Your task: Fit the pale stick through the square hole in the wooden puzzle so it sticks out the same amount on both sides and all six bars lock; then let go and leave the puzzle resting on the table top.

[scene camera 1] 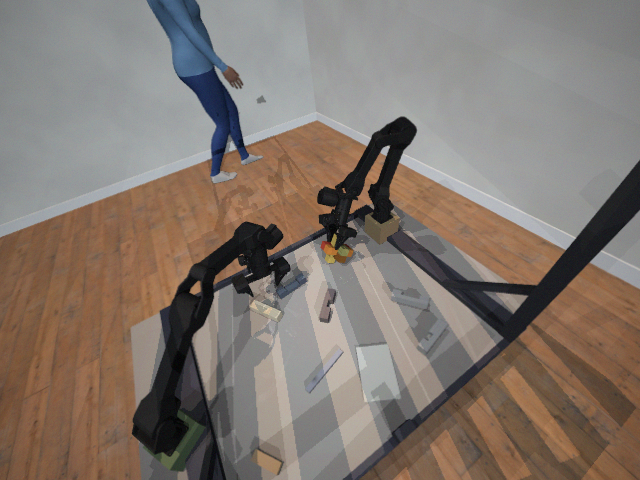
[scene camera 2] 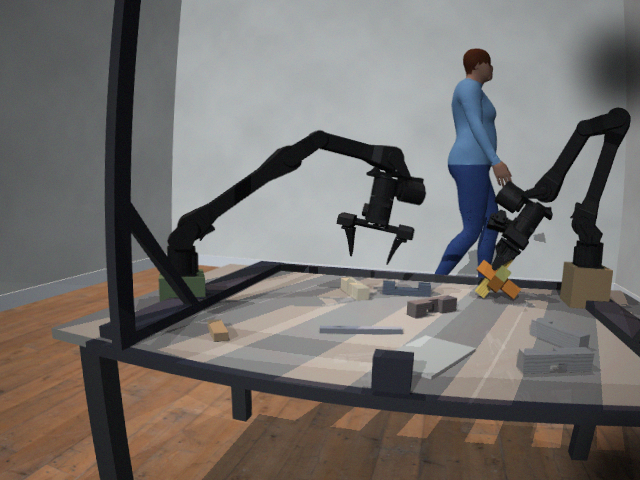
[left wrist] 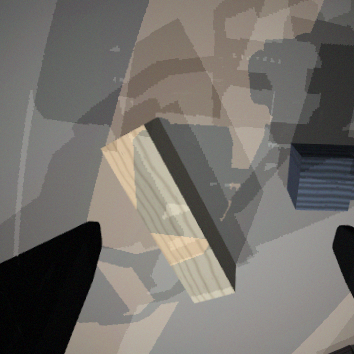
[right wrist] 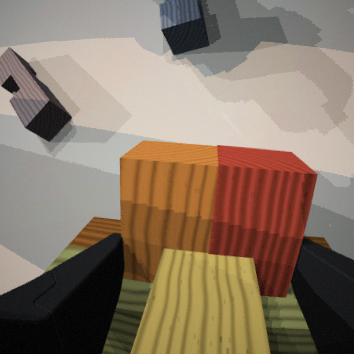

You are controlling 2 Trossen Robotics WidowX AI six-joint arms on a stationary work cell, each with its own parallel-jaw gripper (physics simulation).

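Frame: origin at the left arm's base, x back, y up, z left, level; metres.
Seen in the pictures: left gripper, between the fingertips: point(scene camera 1: 265, 290) point(scene camera 2: 368, 260) point(left wrist: 221, 236); right gripper, between the fingertips: point(scene camera 1: 332, 247) point(scene camera 2: 491, 271) point(right wrist: 206, 246); left arm's base, origin of its link: point(scene camera 1: 171, 435) point(scene camera 2: 181, 273); right arm's base, origin of its link: point(scene camera 1: 381, 216) point(scene camera 2: 587, 266).
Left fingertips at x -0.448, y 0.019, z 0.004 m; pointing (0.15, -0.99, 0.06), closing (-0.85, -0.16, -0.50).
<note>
Pixels of each thing's middle, then the offset from my left fingertips to it.
- pale stick, middle of its body: point(left wrist: 176, 214) point(scene camera 2: 354, 288) point(scene camera 1: 266, 310) dx +0.040, dy -0.066, dz -0.010 m
- wooden puzzle, middle of its body: point(right wrist: 167, 287) point(scene camera 2: 498, 279) point(scene camera 1: 338, 250) dx -0.282, dy -0.030, dz -0.160 m
- blue notched bar, middle of its body: point(scene camera 2: 406, 288) point(scene camera 1: 291, 285) dx -0.087, dy -0.066, dz -0.043 m
- brown notched bar, middle of its body: point(right wrist: 25, 88) point(scene camera 2: 432, 306) point(scene camera 1: 327, 305) dx -0.062, dy -0.066, dz -0.208 m
- thin lavender bar, middle of its body: point(scene camera 2: 361, 330) point(scene camera 1: 324, 369) dx +0.135, dy -0.076, dz -0.285 m
- white plate, middle of its body: point(scene camera 2: 428, 355) point(scene camera 1: 377, 371) dx +0.078, dy -0.078, dz -0.427 m
- orange block, middle of its body: point(scene camera 2: 217, 330) point(scene camera 1: 266, 461) dx +0.388, dy -0.073, dz -0.242 m
The pale stick point(scene camera 1: 266, 310) point(scene camera 2: 354, 288) point(left wrist: 170, 210) lies flat on the table top, apart from the puzzle. My left gripper point(scene camera 1: 264, 289) point(scene camera 2: 370, 259) point(left wrist: 221, 236) is wide open and empty above the stick, which lies slantwise between the fingers in the left wrist view. My right gripper point(scene camera 1: 334, 242) point(scene camera 2: 497, 264) point(right wrist: 206, 246) is shut on the wooden puzzle point(scene camera 1: 329, 250) point(scene camera 2: 496, 283) point(right wrist: 170, 185), made of orange, red, yellow and green bars. The puzzle is tilted, low at the table's back right in scene camera 2; whether it touches the table is unclear. Its square hole cannot be made out.
A blue notched bar point(scene camera 1: 292, 284) point(scene camera 2: 406, 292) point(left wrist: 322, 182) lies near the stick. A brown notched bar point(scene camera 1: 324, 312) point(scene camera 2: 419, 308) lies between stick and puzzle in scene camera 2. Two grey notched pieces point(scene camera 1: 409, 298) point(scene camera 1: 433, 335), a thin lavender bar point(scene camera 1: 324, 369), a white plate point(scene camera 1: 377, 372) and an orange block point(scene camera 1: 267, 460) lie farther off.
</note>
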